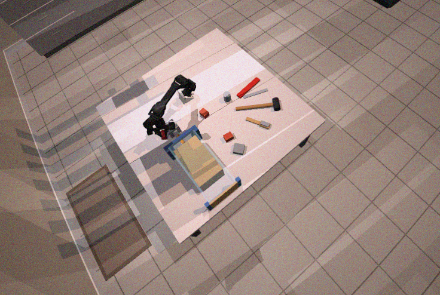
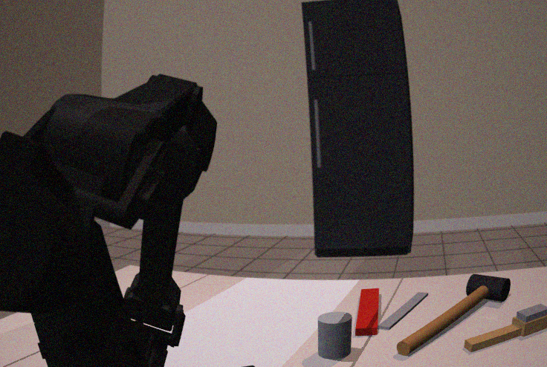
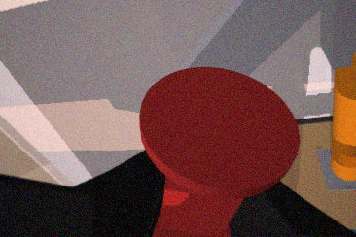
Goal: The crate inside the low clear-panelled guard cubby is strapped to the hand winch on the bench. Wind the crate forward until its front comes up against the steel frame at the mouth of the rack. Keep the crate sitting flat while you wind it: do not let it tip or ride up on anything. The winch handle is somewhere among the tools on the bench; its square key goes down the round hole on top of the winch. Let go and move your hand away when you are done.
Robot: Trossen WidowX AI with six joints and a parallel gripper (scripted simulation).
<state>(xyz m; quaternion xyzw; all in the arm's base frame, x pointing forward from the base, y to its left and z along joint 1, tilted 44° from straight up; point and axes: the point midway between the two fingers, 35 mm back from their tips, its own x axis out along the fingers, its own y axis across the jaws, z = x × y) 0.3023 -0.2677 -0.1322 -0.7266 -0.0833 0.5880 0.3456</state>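
Now: the winch handle 4 cm behind my gripper tip, 3 cm to the left of it and 3 cm below it. Also, from my gripper tip: clear-panelled cubby 31 cm ahead, 13 cm to the left, 2 cm below; then grey hand winch 10 cm behind, 6 cm to the left, 10 cm below; then red knob 1 cm behind.
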